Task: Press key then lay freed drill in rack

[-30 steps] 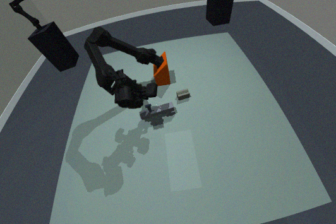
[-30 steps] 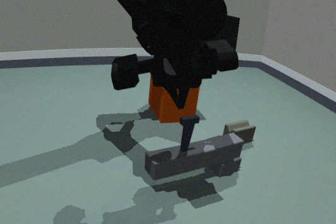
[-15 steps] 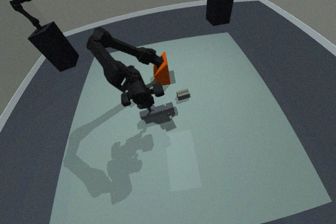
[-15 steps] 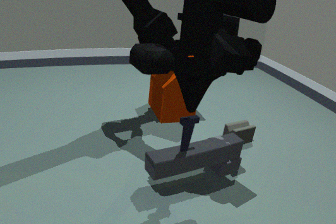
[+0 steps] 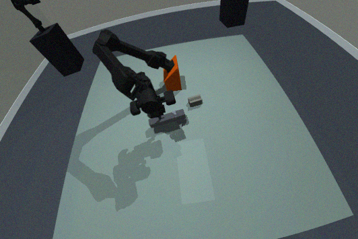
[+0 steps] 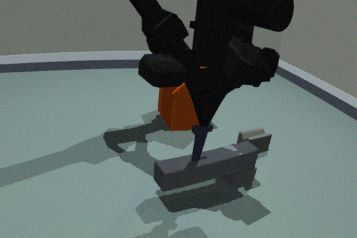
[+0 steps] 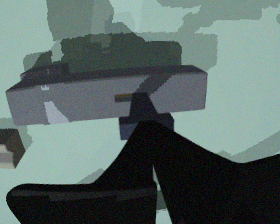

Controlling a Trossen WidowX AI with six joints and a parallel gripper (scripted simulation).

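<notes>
My gripper tip is now 30 mm above the dark blue key. Also, from my gripper tip: grey-brown rack 80 mm behind, 200 mm to the left, 110 mm below; then drill 50 mm to the left, 80 mm below; then grey block 40 mm to the left, 90 mm below.
</notes>
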